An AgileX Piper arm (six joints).
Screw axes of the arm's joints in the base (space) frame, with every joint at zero. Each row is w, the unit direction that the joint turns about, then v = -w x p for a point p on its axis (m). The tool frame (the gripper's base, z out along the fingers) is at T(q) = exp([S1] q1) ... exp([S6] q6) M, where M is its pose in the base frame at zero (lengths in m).
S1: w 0 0 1 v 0 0 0
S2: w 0 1 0 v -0.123 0 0
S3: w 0 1 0 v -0.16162 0 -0.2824
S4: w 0.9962 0 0.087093 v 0 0.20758 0
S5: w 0 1 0 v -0.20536 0 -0.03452
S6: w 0.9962 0 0.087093 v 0 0.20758 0
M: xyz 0.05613 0 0.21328 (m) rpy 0 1.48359 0 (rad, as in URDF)
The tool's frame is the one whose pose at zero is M.
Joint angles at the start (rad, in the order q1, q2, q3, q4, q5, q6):
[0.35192, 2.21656, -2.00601, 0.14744, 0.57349, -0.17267]
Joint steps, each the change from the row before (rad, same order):
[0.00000, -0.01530, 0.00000, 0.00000, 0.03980, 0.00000]
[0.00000, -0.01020, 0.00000, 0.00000, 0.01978, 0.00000]
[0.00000, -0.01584, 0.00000, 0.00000, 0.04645, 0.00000]
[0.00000, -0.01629, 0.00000, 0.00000, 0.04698, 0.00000]
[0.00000, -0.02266, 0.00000, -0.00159, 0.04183, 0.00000]
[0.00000, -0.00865, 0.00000, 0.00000, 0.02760, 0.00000]
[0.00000, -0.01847, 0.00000, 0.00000, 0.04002, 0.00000]
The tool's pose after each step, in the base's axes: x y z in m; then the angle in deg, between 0 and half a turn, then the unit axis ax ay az. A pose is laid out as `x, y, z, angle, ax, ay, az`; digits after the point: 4 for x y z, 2 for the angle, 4 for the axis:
0.4833, 0.1857, 0.2636, 132.39, -0.2180, 0.9698, 0.1093
0.4808, 0.1850, 0.2676, 132.94, -0.2191, 0.9696, 0.1092
0.4757, 0.1836, 0.2726, 134.69, -0.2215, 0.9691, 0.1083
0.4704, 0.1822, 0.2779, 136.44, -0.2240, 0.9687, 0.1074
0.4644, 0.1803, 0.2866, 137.53, -0.2267, 0.9681, 0.1065
0.4612, 0.1794, 0.2892, 138.61, -0.2281, 0.9679, 0.1058
0.4556, 0.1778, 0.2959, 139.84, -0.2303, 0.9674, 0.1053

